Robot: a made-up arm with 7 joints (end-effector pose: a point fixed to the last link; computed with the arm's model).
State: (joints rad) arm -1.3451 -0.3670 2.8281 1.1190 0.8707 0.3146 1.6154
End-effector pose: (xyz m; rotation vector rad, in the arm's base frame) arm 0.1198 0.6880 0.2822 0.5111 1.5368 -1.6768
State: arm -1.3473 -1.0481 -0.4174 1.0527 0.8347 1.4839 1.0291
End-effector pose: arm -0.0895 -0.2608 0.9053 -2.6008 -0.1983 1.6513
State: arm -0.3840 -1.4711 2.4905 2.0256 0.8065 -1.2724 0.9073
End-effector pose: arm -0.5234 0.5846 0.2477 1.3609 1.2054 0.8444
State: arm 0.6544 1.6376 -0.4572 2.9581 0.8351 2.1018 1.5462
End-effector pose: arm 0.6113 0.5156 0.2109 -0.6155 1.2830 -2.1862
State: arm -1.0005 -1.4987 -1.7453 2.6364 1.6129 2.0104 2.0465
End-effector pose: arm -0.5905 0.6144 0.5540 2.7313 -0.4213 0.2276
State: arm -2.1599 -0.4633 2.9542 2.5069 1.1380 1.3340 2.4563
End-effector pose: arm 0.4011 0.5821 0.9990 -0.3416 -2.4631 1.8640
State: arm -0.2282 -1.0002 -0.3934 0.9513 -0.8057 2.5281 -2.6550
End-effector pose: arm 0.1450 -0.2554 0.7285 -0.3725 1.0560 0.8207
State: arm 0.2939 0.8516 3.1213 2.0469 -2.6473 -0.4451 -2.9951
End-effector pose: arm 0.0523 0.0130 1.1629 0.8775 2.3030 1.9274
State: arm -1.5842 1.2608 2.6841 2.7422 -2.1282 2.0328 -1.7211
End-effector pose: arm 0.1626 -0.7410 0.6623 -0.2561 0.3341 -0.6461
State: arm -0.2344 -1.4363 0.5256 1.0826 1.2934 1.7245 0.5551
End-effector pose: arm 0.0775 0.3867 0.8845 0.5809 0.9289 -0.6659
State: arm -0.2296 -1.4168 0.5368 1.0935 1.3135 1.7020 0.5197
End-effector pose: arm 0.0799 0.3933 0.8865 0.5767 0.9258 -0.6155
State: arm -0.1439 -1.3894 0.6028 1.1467 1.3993 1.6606 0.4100
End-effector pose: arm 0.0289 0.4375 0.8826 0.4792 0.9120 -0.3708
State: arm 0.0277 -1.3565 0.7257 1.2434 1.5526 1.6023 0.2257
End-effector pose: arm -0.1027 0.4938 0.8650 0.3002 0.8911 0.0809
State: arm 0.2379 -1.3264 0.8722 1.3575 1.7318 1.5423 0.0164
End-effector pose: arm -0.2919 0.4975 0.8314 0.1062 0.8761 0.6181
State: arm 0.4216 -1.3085 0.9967 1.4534 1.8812 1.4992 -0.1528
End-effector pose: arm -0.4583 0.4348 0.7938 -0.0489 0.8763 1.0679
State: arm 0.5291 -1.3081 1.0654 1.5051 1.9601 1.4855 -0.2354
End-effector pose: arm -0.5466 0.3696 0.7675 -0.1456 0.8794 1.3085
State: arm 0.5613 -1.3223 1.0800 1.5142 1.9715 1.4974 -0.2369
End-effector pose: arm -0.5705 0.3450 0.7556 -0.1920 0.8713 1.3534
